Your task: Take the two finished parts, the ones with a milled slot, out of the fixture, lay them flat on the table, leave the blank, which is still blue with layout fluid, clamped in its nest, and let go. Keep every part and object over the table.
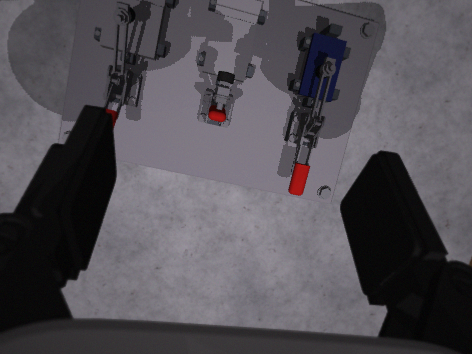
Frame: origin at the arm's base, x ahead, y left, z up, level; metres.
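Where they show: gripper, between the fingertips: [241, 161].
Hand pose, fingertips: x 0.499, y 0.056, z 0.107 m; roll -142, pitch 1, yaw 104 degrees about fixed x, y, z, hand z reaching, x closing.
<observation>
Things, the pixels of their top centre, and the offset from my fingertips. "spot": a spot on its surface instead. Level surfaces: height alone.
- blue blank, centre of its top: [323, 67] dx -0.119, dy +0.089, dz -0.282 m
- fixture plate, a spot on its surface: [165, 145] spot: dx +0.036, dy -0.048, dz -0.309 m
- grey part, centre of its top: [133, 14] dx -0.087, dy -0.129, dz -0.287 m
- pale part, centre of its top: [232, 36] dx -0.110, dy -0.021, dz -0.292 m
- middle clamp, a spot on its surface: [223, 92] spot: dx -0.040, dy -0.009, dz -0.205 m
- middle clamp's red handle, a spot on its surface: [217, 114] spot: dx -0.020, dy -0.006, dz -0.224 m
- grey mottled table, height of its surface: dz -0.323 m
The blue blank [311, 77] sits in the right nest of the fixture plate [165, 145], with a clamp arm and its tip over it; that clamp's red handle [299, 179] points toward the near edge. A grey part [149, 27] lies in the left nest under another clamp arm; its slot cannot be made out. A pale part [240, 7] shows partly at the top edge, at the middle nest. The middle clamp [223, 92] is swung up, its black tip off the part. My gripper [241, 161] is wide open and empty, its fingers apart on the near side of the plate.
The middle clamp's red handle [217, 114] looks short from above. The left clamp's red handle [111, 117] is partly hidden by my left finger. Bolts [324, 191] sit at the plate's corners. The grey mottled table [215, 250] surrounds the plate.
</observation>
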